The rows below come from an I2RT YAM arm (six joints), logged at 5 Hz.
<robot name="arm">
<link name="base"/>
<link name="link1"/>
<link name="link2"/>
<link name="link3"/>
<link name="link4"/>
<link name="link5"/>
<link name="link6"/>
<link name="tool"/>
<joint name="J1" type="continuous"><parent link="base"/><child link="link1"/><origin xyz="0 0 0.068" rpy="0 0 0"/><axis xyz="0 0 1"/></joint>
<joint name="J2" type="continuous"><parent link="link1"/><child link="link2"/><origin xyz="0.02 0.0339 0.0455" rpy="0 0 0"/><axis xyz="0 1 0"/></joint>
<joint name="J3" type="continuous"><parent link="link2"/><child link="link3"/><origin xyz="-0.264 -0.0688 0" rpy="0 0 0"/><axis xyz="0 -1 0"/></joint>
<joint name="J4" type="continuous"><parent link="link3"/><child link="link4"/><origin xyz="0.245 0.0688 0.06" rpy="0 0 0"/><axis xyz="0 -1 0"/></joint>
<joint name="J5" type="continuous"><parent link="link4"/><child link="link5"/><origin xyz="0.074 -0.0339 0.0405" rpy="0 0 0"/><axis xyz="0 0 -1"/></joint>
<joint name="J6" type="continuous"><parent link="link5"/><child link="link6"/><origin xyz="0.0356 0 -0.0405" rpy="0 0 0"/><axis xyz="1 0 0"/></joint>
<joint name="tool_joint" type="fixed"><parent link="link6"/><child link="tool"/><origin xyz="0 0 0" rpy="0 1.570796 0"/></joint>
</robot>
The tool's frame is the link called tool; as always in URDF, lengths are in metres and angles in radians. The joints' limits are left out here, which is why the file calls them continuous.
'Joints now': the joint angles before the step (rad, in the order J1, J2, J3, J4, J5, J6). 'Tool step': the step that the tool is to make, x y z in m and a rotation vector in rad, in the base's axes. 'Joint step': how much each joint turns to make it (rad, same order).
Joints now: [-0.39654, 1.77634, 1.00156, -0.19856, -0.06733, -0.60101]
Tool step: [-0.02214, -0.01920, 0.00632, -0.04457, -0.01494, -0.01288]
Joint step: [-0.07821, -0.06027, -0.05189, 0.01872, -0.00954, -0.07325]
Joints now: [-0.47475, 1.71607, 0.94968, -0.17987, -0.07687, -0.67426]
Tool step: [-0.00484, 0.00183, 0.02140, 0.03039, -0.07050, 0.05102]
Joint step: [-0.01067, -0.06716, 0.00494, -0.02516, -0.08468, -0.01335]
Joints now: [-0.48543, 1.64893, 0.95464, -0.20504, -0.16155, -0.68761]
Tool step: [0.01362, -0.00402, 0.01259, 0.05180, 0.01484, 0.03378]
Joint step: [0.00305, 0.03929, 0.10797, -0.10607, -0.04960, -0.00077]
